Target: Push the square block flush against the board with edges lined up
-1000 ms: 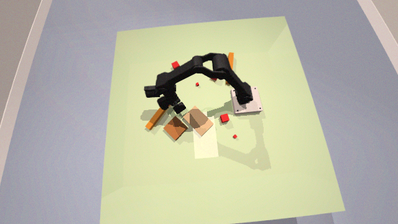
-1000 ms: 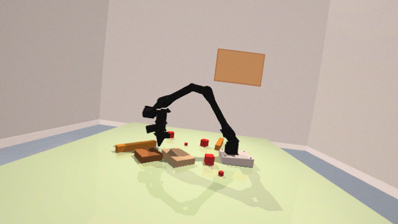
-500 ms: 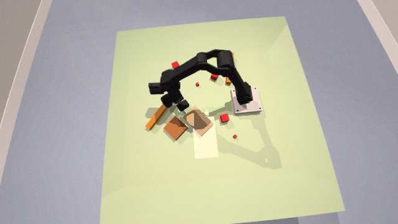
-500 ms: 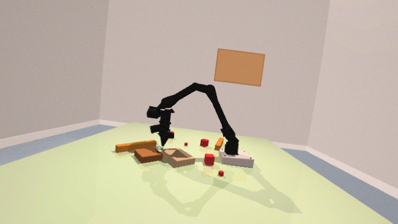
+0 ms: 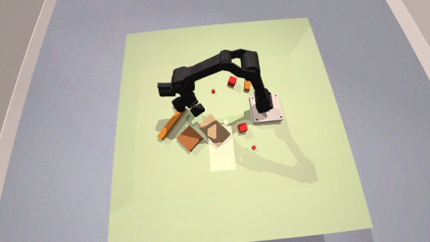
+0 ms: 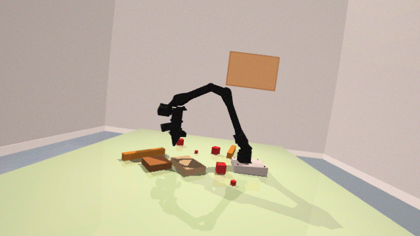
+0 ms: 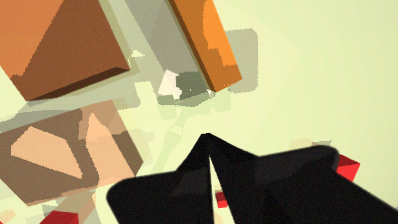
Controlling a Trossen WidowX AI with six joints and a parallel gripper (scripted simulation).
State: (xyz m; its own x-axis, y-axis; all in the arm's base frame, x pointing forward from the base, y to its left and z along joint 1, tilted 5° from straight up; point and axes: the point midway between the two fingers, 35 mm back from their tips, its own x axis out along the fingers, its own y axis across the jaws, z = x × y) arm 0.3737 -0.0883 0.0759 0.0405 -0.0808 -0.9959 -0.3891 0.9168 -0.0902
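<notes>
Now: the flat peach board 16 cm to the left of my gripper tip, 8 cm behind it and 4 cm below it. Also, from my gripper tip: dark brown square block (17 cm to the left, 5 cm ahead, 4 cm below).
</notes>
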